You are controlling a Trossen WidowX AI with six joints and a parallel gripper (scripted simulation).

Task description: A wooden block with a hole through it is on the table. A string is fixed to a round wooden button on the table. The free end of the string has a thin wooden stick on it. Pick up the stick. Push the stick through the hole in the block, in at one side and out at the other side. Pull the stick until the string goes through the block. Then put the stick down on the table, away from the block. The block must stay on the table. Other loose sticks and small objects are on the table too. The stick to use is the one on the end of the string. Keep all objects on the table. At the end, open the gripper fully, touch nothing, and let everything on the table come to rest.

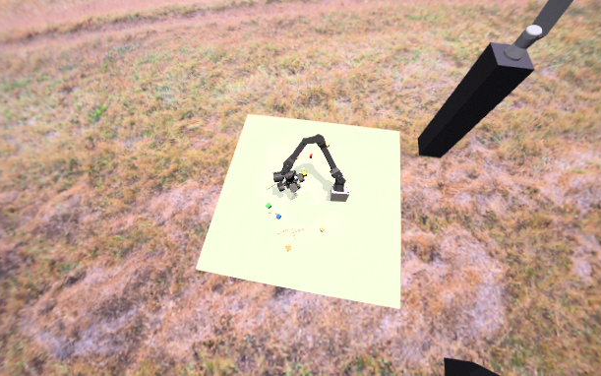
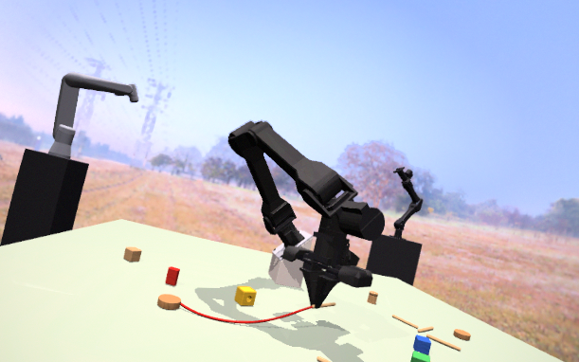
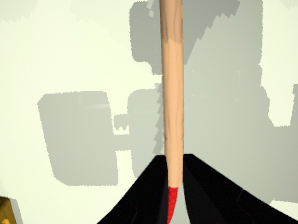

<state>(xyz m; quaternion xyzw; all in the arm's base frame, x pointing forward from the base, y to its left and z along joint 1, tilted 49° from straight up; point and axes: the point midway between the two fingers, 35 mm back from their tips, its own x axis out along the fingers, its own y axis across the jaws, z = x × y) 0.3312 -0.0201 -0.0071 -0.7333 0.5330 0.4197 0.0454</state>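
Right now my gripper tip is 70 mm past the yellow block, 130 mm to the left of it and 20 mm above it. The rest, counted from my gripper tip: thin wooden stick 10 mm behind, 10 mm to the left; then green cube 140 mm ahead, 150 mm to the left, 30 mm below; then blue cube 50 mm ahead, 220 mm to the left, 30 mm below.
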